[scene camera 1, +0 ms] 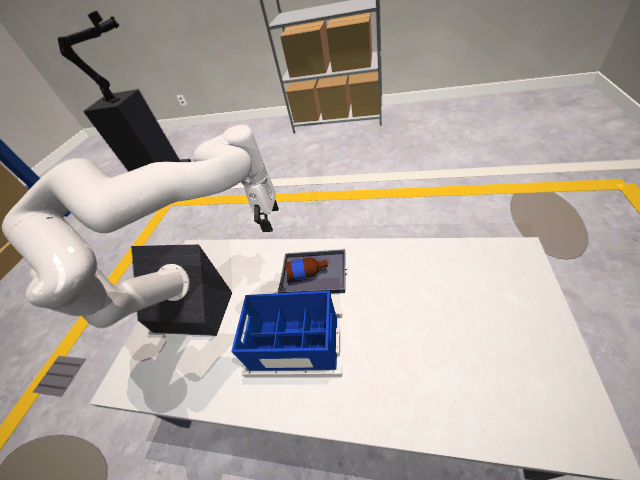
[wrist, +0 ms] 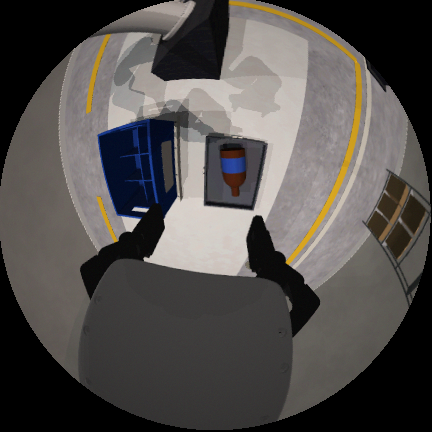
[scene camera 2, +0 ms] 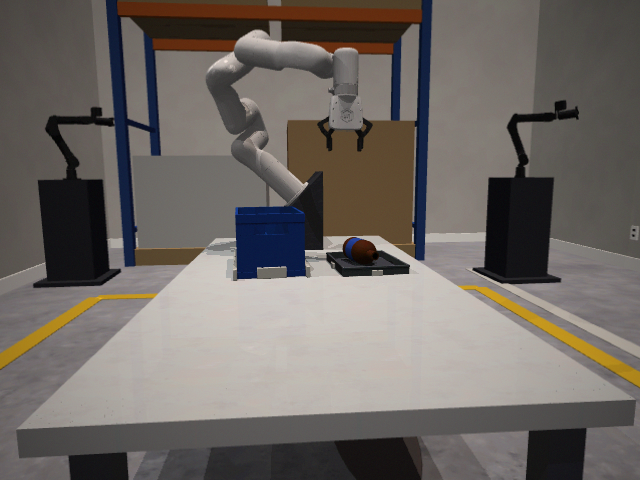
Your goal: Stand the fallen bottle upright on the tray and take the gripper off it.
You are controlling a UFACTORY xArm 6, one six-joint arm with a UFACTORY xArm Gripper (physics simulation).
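Pixels of known places: gripper, between the fingertips: (scene camera 1: 271,220) (wrist: 205,221) (scene camera 2: 344,151); arm's base, origin of its link: (scene camera 1: 173,282) (scene camera 2: 297,195).
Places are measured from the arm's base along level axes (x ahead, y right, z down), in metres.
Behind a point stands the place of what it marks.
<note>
A brown bottle with a blue band (scene camera 1: 303,269) @[z 0.130, x 0.410, y -0.142 m] (scene camera 2: 360,250) @[z 0.145, x 0.454, y -0.153 m] (wrist: 233,167) @[z 0.120, x 0.390, y -0.163 m] lies on its side on the dark grey tray (scene camera 1: 336,285) @[z 0.193, x 0.529, y -0.111 m] (scene camera 2: 347,269) @[z 0.178, x 0.565, y -0.093 m] (wrist: 215,192) @[z 0.193, x 0.514, y -0.121 m]. In the first scene view its neck points right, away from the robot's base; in the wrist view the neck points down the picture, toward the gripper. My gripper (scene camera 1: 270,217) @[z -0.151, x 0.372, y -0.119 m] (scene camera 2: 344,146) @[z -0.151, x 0.372, y -0.119 m] (wrist: 205,221) @[z -0.151, x 0.372, y -0.119 m] is open and empty. It hangs high above the tray, fingers pointing down in the second scene view, well apart from the bottle.
A blue crate with several compartments (scene camera 1: 298,360) @[z 0.094, x 0.454, y 0.211 m] (scene camera 2: 269,248) @[z 0.118, x 0.544, y 0.118 m] (wrist: 166,172) @[z 0.102, x 0.421, y 0.028 m] stands on the white table (scene camera 1: 439,335) @[z 0.198, x 0.869, y 0.076 m] (scene camera 2: 320,351) @[z 0.198, x 1.078, y 0.046 m] (wrist: 200,235) @[z 0.198, x 0.753, y -0.076 m] beside the tray, with low pale strips around its base. The black mount (scene camera 1: 214,294) @[z 0.092, x 0.109, y -0.008 m] (scene camera 2: 314,217) @[z 0.077, x 0.109, y -0.053 m] (wrist: 195,55) @[z 0.039, x 0.109, y -0.044 m] of the arm stands behind them.
</note>
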